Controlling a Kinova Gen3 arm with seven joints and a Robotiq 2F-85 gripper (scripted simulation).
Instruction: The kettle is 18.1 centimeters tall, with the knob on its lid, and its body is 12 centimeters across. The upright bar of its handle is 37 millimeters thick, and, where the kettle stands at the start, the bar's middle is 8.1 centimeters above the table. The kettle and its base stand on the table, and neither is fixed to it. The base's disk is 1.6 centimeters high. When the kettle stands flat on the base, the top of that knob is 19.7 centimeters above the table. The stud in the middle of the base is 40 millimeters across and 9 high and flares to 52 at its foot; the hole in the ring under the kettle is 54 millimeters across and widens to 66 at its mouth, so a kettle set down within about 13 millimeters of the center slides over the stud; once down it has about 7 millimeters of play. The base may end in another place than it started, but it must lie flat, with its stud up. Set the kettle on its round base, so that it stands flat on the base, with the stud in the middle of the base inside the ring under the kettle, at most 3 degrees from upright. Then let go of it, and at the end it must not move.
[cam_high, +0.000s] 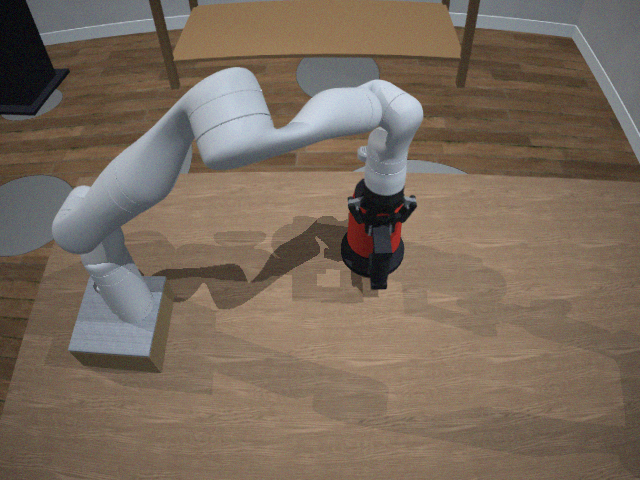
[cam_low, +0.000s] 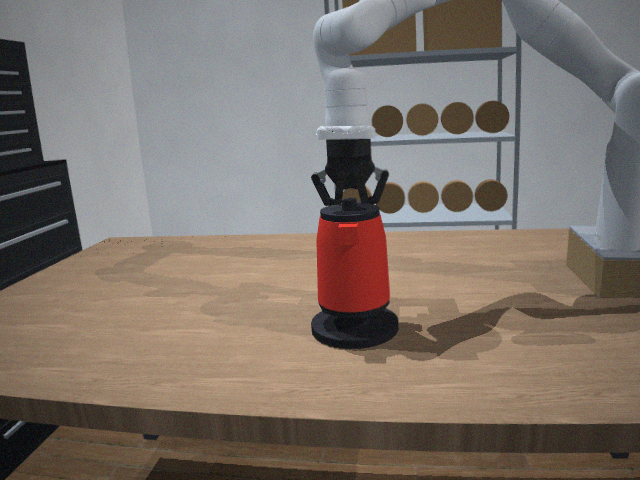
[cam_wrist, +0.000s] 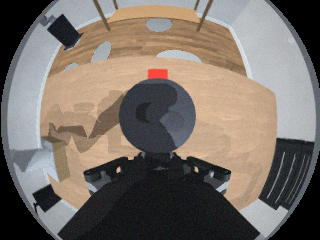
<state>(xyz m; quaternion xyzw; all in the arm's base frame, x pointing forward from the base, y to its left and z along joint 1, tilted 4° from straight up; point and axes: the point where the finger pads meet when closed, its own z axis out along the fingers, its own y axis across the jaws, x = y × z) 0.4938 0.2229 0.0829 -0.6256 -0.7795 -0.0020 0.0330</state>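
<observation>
Now: hand 4 cm above the red kettle, 3 cm to the right of it and 1 cm past it. Round my hand: round black base (17 cm below, 6 cm to the left, 1 cm behind).
</observation>
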